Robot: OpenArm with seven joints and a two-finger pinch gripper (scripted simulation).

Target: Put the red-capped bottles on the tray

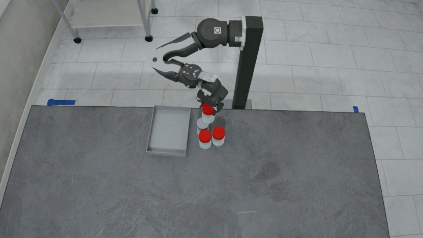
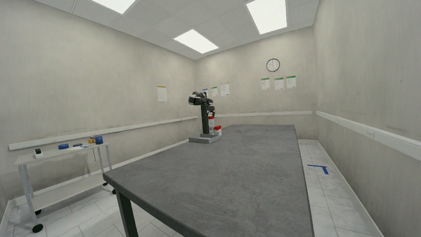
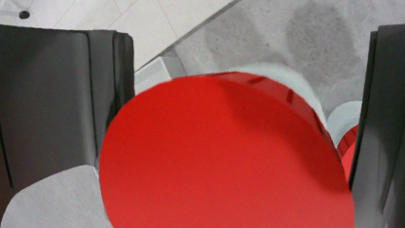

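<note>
Now: hand 190 mm to the left of the grey tray, 190 mm above it and 30 mm short of it. From my hand the other things lie so: grey-capped bottle: 160 mm below, 30 mm to the right, 30 mm ahead.
</note>
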